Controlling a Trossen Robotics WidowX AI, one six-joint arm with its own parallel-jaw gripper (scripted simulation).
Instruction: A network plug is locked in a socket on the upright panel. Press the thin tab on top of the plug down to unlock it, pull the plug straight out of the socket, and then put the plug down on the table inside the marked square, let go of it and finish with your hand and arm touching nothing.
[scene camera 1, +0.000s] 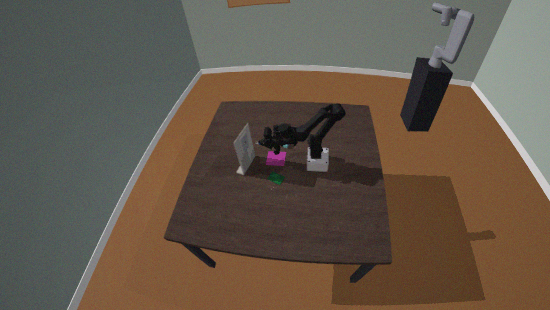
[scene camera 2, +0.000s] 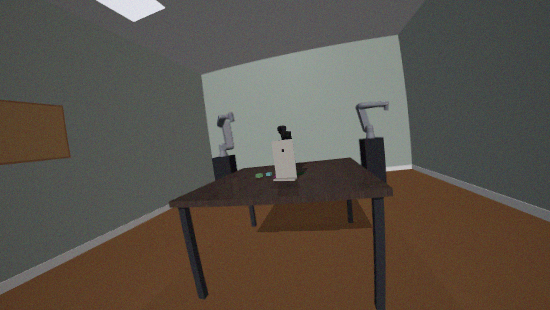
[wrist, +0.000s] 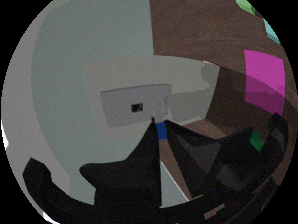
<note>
I see my gripper (wrist: 159, 125), a white upright panel (scene camera 2: 283, 151) and a magenta marked square (wrist: 262, 85).
The white upright panel also shows in the wrist view (wrist: 124, 91).
</note>
